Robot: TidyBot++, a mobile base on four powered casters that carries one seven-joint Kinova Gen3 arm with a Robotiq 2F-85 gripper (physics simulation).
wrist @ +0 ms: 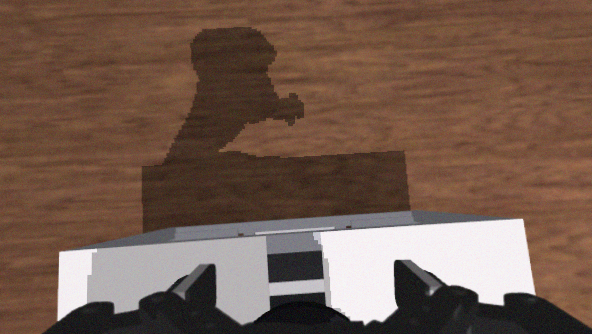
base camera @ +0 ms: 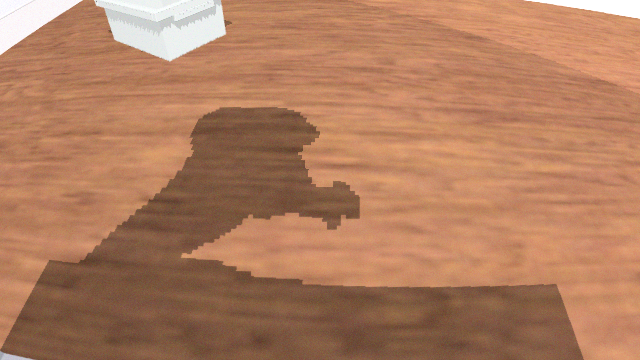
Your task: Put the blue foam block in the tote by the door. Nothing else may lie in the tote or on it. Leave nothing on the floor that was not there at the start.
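Places are measured from the arm's base along level axes (x left, y back, z up), in millimetres.
Where they show: gripper, fingertip midpoint: point(wrist: 305, 281).
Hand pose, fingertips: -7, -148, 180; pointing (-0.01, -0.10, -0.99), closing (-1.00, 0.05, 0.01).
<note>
After its pixels a point has its place, as x, y, z.
A pale, tapered box with a stepped rim point(base camera: 170, 37) @[354, -821, -345] stands on the floor at the top left of the base camera view. Its upper part is cut off by the frame edge, and I cannot tell whether it is the tote. Its inside does not show. The blue foam block does not show in either view. My gripper point(wrist: 305, 281) @[-7, -148, 179] is open, with its two black fingers wide apart and no object between them. It hangs over my own white base in the wrist view.
The white top of my base point(wrist: 425, 270) fills the lower part of the wrist view. Wooden floor point(base camera: 475, 175) @[-211, -463, -396] point(wrist: 475, 100) @[-447, -394, -396] lies ahead, with the dark shadow of my arm and base on it. A white wall or panel point(base camera: 25, 17) @[989, -1094, -343] edges the floor at the far left.
</note>
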